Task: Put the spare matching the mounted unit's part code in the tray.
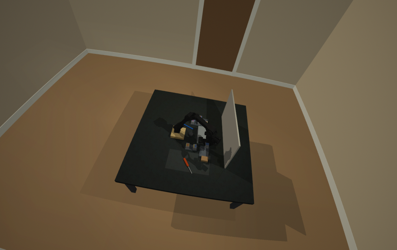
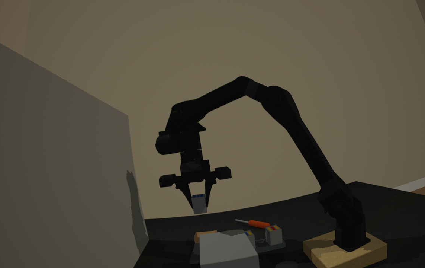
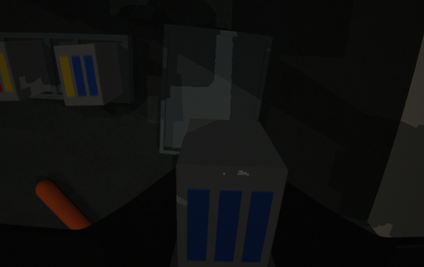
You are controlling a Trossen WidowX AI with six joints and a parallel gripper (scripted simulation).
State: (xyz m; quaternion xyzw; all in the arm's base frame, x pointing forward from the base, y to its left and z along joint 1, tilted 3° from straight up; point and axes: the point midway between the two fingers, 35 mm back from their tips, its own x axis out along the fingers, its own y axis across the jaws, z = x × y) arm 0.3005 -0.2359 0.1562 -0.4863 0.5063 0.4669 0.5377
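Now: the tray 140 mm below my gripper tip. Also, from my gripper tip: tan block (90 mm to the right, 130 mm below); then tall white panel (220 mm ahead, 180 mm to the left, 80 mm above); then grey mounted unit (30 mm behind, 200 mm to the left, 90 mm below).
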